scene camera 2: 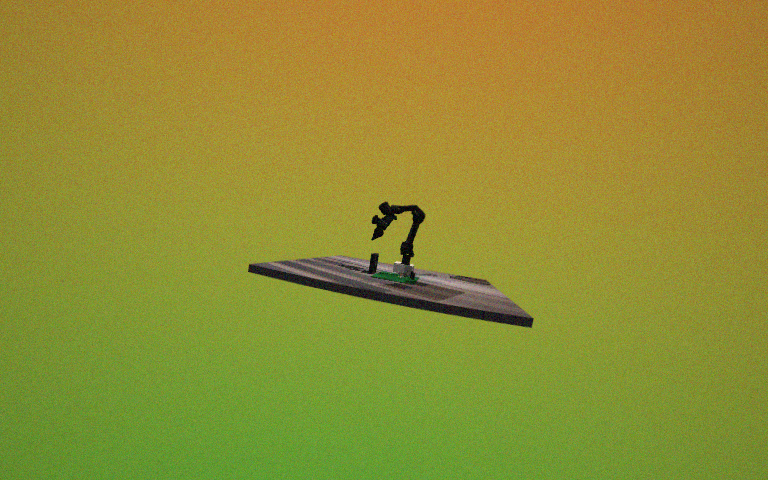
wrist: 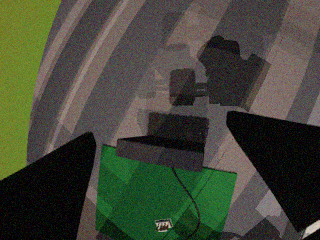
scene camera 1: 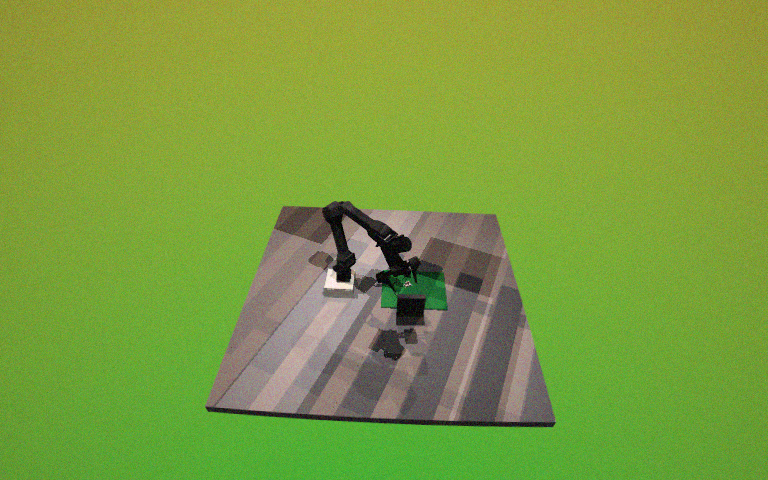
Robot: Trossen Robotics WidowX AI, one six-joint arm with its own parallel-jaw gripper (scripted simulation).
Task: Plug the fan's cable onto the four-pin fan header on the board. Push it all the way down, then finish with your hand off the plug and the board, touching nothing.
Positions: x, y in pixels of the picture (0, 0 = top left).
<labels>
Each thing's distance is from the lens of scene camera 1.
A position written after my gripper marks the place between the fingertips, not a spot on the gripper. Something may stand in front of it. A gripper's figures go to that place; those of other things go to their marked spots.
my gripper point(scene camera 1: 406, 287): 1.64 m
green board point(scene camera 1: 432, 284): 1.96 m
</labels>
